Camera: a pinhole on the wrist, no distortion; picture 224 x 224 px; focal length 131.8 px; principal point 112.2 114.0 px. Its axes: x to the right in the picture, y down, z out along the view. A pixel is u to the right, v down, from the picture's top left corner.
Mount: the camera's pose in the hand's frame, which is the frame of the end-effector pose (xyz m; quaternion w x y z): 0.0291 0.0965 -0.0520 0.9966 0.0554 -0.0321 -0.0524
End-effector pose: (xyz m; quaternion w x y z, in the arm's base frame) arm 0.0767 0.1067 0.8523 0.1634 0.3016 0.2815 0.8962
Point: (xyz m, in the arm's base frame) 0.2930 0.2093 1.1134
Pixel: 111.8 113.0
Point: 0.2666 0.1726 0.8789
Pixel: 56.6 35.8
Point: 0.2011 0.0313 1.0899
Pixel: 87.3 174.3
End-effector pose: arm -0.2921 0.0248 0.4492 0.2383 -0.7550 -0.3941 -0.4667
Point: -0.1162 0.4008 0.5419
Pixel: 209.9 78.7
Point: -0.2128 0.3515 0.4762
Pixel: 183.3 47.3
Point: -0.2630 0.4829 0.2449
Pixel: 120.2 43.6
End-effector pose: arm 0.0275 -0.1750 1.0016 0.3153 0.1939 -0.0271 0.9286
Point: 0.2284 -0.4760 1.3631
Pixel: 64.3 136.2
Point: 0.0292 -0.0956 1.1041
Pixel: outside the picture
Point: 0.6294 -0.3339 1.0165
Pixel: outside the picture
